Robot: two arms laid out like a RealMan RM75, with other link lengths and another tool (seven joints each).
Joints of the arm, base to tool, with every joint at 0 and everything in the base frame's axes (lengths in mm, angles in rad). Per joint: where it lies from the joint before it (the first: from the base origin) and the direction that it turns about. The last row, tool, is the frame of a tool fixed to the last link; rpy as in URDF.
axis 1: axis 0 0 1 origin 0 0 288.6
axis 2: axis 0 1 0 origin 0 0 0
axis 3: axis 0 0 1 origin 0 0 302.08
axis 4: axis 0 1 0 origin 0 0 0
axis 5: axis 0 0 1 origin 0 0 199.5
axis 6: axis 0 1 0 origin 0 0 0
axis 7: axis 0 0 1 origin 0 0 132.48
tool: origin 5 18 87 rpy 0 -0.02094 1.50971
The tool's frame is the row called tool.
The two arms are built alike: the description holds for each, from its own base.
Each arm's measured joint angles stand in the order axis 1, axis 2, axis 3, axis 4, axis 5, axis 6, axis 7.
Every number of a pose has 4 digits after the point. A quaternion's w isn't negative.
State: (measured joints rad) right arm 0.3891 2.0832 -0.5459 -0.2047 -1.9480 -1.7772 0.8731; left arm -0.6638 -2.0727 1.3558 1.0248 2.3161 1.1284 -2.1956
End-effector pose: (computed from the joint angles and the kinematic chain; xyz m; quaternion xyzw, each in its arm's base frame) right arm 0.2534 0.2468 -0.0706 0.5123 -0.7472 -0.3742 0.1979; left arm -0.2136 0.4282 -0.0833 -0.8511 0.4804 0.1697 0.1264
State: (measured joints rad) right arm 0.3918 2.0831 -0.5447 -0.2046 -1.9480 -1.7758 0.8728; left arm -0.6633 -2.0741 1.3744 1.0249 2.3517 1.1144 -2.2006
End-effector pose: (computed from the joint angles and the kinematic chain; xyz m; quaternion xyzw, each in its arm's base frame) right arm 0.2530 0.2479 -0.0706 0.5131 -0.7467 -0.3744 0.1975; left arm -0.2198 0.4287 -0.0852 -0.8447 0.4871 0.1873 0.1192
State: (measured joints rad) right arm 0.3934 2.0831 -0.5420 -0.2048 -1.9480 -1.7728 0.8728; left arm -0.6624 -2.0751 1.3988 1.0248 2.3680 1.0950 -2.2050
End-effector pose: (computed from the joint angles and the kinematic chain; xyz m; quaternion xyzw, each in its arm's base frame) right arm 0.2531 0.2491 -0.0706 0.5131 -0.7467 -0.3752 0.1959; left arm -0.2221 0.4289 -0.0881 -0.8387 0.4940 0.1976 0.1160
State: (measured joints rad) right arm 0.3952 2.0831 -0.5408 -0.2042 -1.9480 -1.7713 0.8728; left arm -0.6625 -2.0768 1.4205 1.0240 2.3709 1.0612 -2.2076
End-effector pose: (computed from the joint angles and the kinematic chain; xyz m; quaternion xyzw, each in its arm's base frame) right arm 0.2528 0.2499 -0.0706 0.5133 -0.7465 -0.3755 0.1956; left arm -0.2205 0.4322 -0.0906 -0.8327 0.5000 0.2039 0.1228
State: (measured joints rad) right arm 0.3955 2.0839 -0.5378 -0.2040 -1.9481 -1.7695 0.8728; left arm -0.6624 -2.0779 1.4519 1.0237 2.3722 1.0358 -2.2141
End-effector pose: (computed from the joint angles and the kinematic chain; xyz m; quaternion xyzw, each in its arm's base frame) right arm 0.2527 0.2505 -0.0708 0.5126 -0.7467 -0.3766 0.1947; left arm -0.2189 0.4322 -0.0950 -0.8272 0.5073 0.2081 0.1230
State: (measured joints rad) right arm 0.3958 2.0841 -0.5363 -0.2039 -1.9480 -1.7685 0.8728; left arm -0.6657 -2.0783 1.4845 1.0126 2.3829 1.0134 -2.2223
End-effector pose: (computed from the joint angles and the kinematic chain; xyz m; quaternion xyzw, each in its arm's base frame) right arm 0.2527 0.2509 -0.0708 0.5123 -0.7467 -0.3773 0.1942; left arm -0.2210 0.4313 -0.1004 -0.8222 0.5136 0.2159 0.1169
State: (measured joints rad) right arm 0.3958 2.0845 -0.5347 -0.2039 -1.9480 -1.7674 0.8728; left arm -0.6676 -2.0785 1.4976 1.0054 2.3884 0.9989 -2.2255
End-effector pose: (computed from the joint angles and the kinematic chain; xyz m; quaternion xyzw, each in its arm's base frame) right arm 0.2527 0.2513 -0.0708 0.5119 -0.7468 -0.3779 0.1936; left arm -0.2223 0.4319 -0.1025 -0.8196 0.5159 0.2204 0.1160
